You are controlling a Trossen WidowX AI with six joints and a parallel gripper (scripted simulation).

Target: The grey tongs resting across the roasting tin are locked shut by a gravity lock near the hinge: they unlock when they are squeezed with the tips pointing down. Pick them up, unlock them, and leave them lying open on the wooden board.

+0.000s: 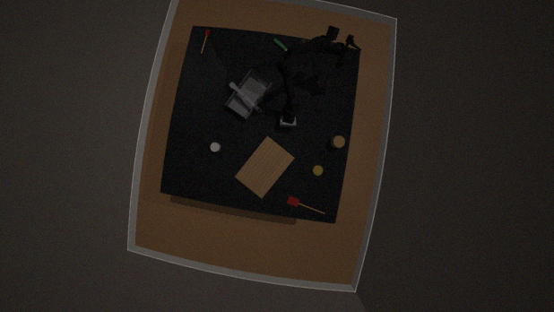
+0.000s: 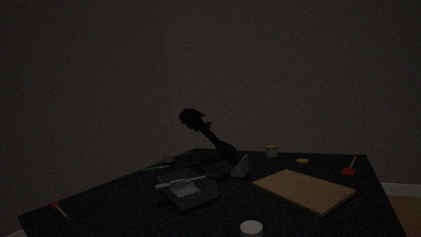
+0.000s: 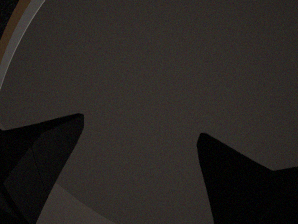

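Right now my gripper tip is 560 mm short of the yellow lock piece, 380 mm to the right of it and 220 mm above it. From my gripper tip the other things lie so: grey roasting tin: 590 mm ahead, 320 mm to the left, 250 mm below; green-handled tool: 460 mm ahead, 90 mm to the right, 270 mm below; tan-topped cylinder: 80 mm behind, 470 mm to the left, 240 mm below.
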